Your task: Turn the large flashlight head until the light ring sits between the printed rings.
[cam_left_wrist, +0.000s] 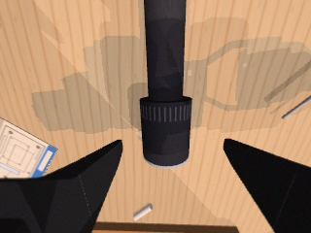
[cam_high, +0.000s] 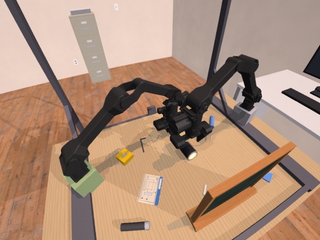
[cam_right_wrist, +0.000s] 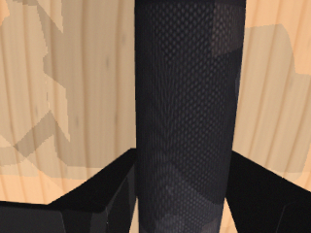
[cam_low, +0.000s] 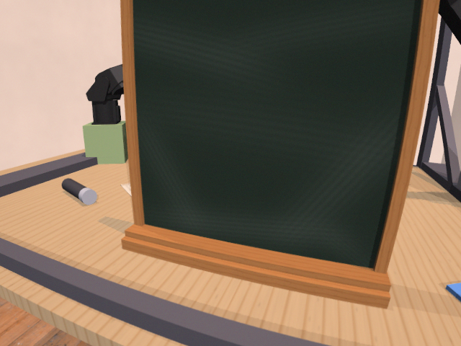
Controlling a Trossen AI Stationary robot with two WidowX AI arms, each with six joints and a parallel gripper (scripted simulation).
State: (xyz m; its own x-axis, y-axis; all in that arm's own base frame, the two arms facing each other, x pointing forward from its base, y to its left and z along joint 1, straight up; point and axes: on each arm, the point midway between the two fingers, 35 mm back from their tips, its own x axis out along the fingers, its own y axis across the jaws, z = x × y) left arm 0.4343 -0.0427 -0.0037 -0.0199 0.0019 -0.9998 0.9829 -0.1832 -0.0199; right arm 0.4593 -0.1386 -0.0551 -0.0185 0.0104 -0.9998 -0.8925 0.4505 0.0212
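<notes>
Now: left hand 1 cm short of the flashlight head and 7 cm above it. Also, from my left hand: chalk stick (18 cm ahead, 3 cm to the right, 10 cm below); booklet (8 cm ahead, 24 cm to the right, 10 cm below); yellow box (11 cm behind, 29 cm to the right, 8 cm below).
</notes>
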